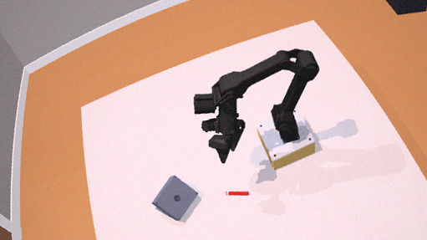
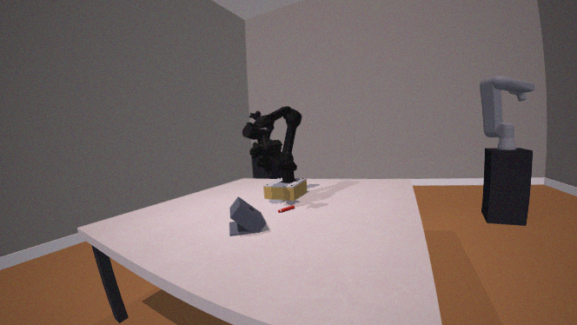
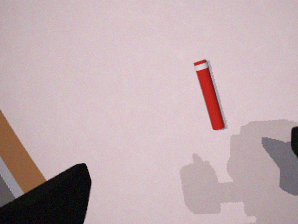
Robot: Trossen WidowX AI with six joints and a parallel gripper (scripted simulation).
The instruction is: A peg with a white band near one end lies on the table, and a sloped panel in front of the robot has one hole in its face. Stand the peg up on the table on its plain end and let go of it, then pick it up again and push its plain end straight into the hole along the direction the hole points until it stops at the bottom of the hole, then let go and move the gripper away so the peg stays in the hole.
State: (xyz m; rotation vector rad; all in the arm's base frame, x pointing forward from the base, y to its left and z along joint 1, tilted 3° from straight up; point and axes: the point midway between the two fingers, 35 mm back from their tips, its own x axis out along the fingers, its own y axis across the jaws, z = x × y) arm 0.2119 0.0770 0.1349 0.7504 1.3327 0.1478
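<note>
Right now the red peg is 16 cm below my gripper tip, 5 cm to the left of it and 2 cm ahead of it. Also, from my gripper tip: grey sloped panel (23 cm ahead, 12 cm below, 5 cm to the left).
</note>
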